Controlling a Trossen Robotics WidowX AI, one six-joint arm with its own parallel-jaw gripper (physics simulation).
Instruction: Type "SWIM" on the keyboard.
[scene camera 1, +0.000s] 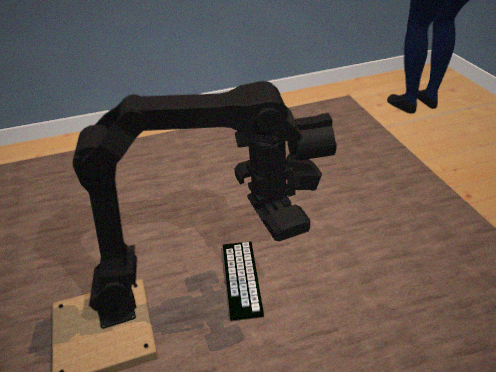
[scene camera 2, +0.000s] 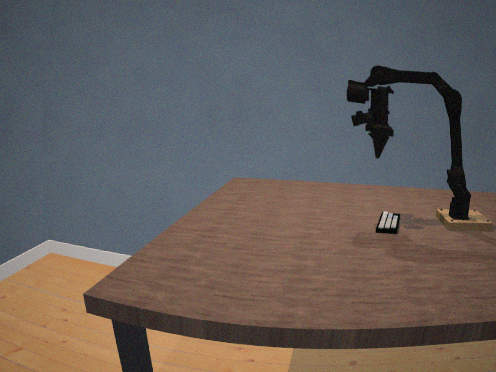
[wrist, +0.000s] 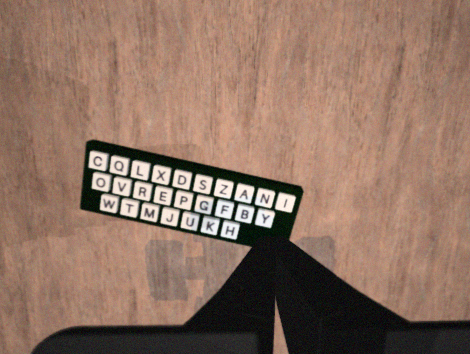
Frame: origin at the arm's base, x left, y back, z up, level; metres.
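Seen in the pictures: gripper, between the fingertips: (scene camera 1: 271, 230) (scene camera 2: 377, 158) (wrist: 271, 248); arm's base, origin of its link: (scene camera 1: 116, 310) (scene camera 2: 458, 217).
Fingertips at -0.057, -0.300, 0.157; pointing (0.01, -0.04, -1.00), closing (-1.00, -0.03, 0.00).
Offsets run from my fingertips to a thing's top centre, as dx, dy, dz. Level surfaces: height alone.
A small black-green keyboard {+0.059, +0.044, -0.166} (scene camera 1: 234, 310) (scene camera 2: 388, 222) (wrist: 270, 231) with white letter keys in three rows lies flat on the table. In the wrist view the S key {+0.046, +0.028, -0.166} (wrist: 202, 184) is in the top row, the I key {-0.027, +0.045, -0.166} (wrist: 285, 202) at that row's right end, and the W key {+0.132, +0.046, -0.166} (wrist: 109, 204) and the M key {+0.096, +0.055, -0.166} (wrist: 149, 213) in the bottom row. My gripper (scene camera 1: 291, 234) (scene camera 2: 378, 157) (wrist: 271, 248) is shut and empty, pointing down high above the table. In the wrist view its tips overlap the keyboard's lower right edge, right of the H key.
The arm's base stands on a light wooden board (scene camera 1: 100, 352) (scene camera 2: 470, 226) beside the keyboard on the brown table {dz -0.182} (scene camera 1: 380, 280) (scene camera 2: 250, 260). A person's legs (scene camera 1: 414, 55) show on the floor beyond the table. The arm's shadow falls around the keyboard.
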